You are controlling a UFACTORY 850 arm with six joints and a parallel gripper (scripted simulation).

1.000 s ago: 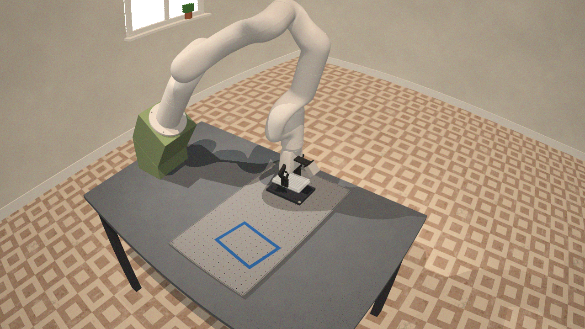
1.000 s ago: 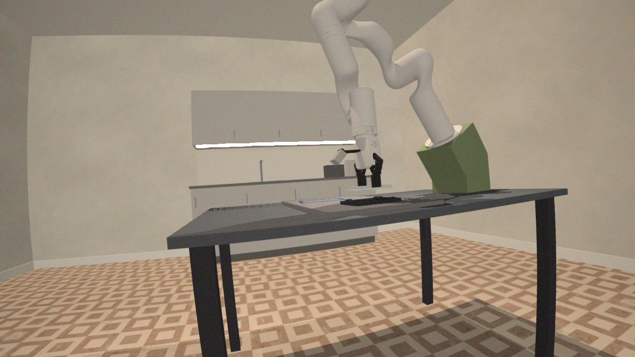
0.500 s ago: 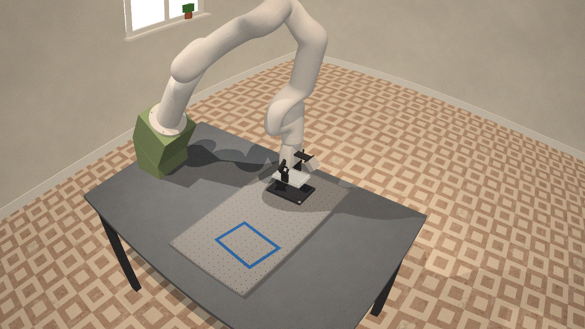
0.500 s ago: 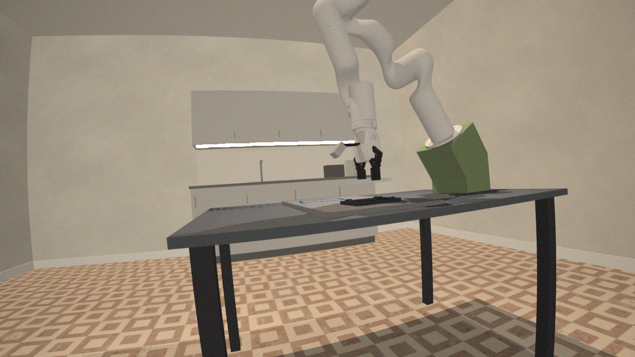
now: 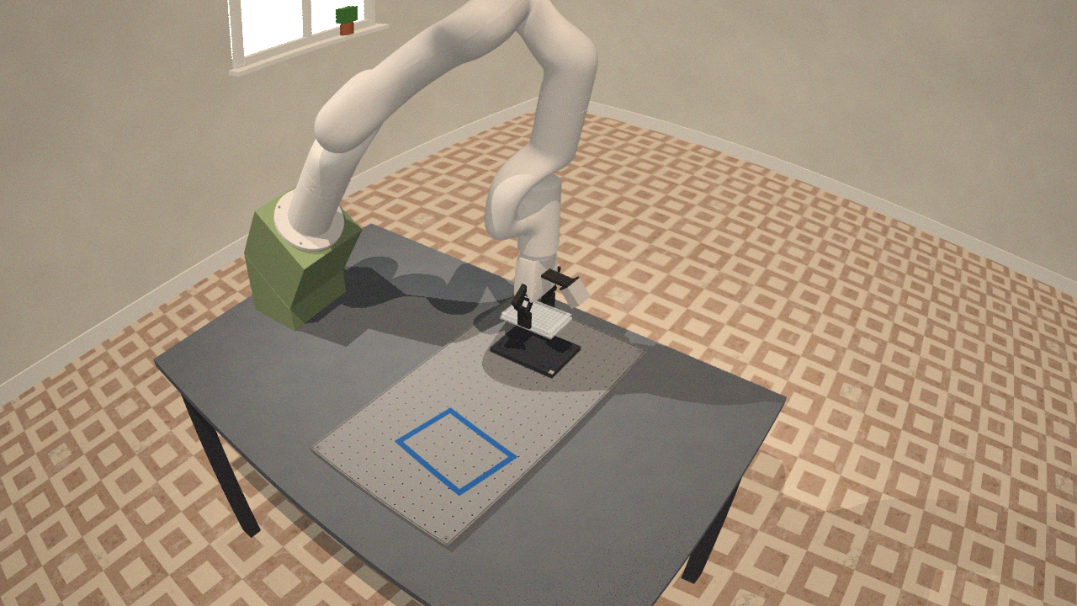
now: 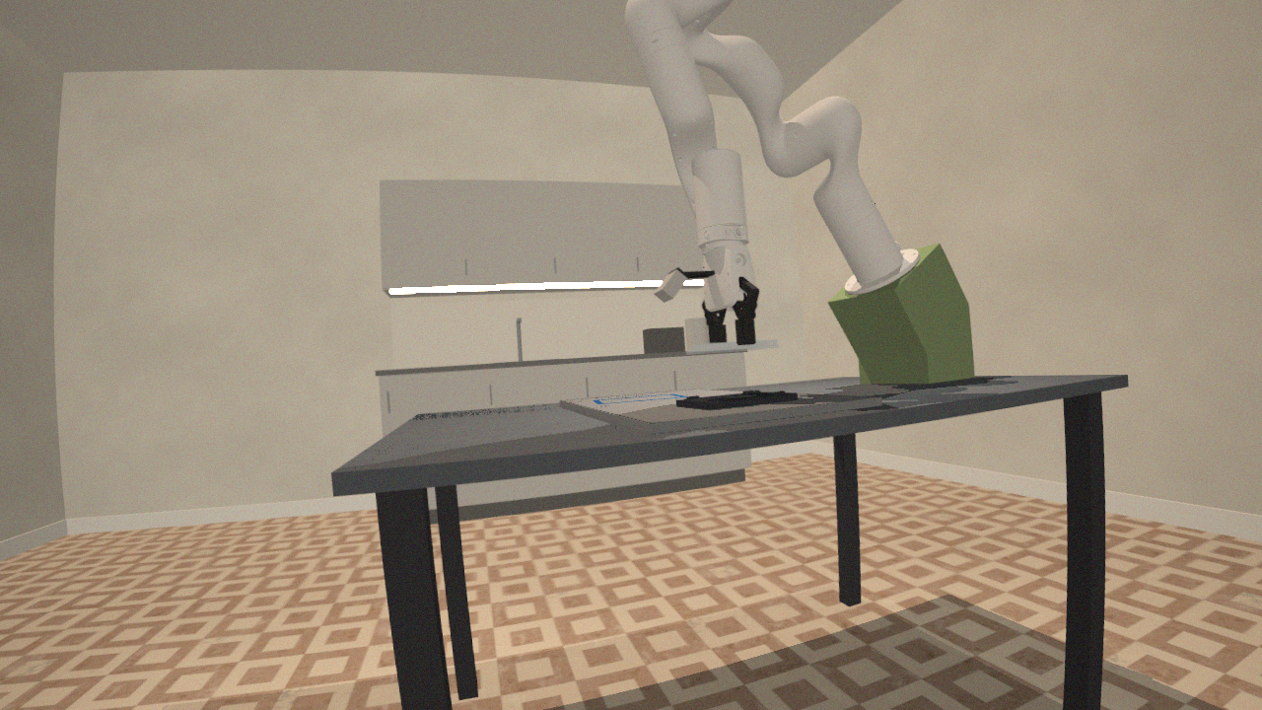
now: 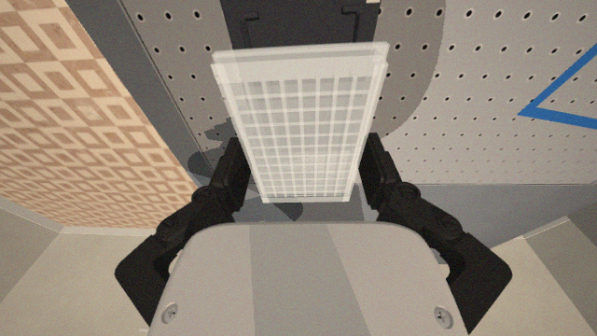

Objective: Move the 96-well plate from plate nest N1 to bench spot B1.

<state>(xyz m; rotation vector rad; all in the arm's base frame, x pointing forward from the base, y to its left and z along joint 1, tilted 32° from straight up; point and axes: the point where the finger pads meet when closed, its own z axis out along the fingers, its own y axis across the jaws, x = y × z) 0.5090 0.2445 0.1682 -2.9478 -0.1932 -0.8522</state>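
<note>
My gripper is now 10 cm above the black plate nest. Round my hand: label (8 cm ahead, 4 cm to the right, 9 cm below); 96-well plate (1 cm below).
</note>
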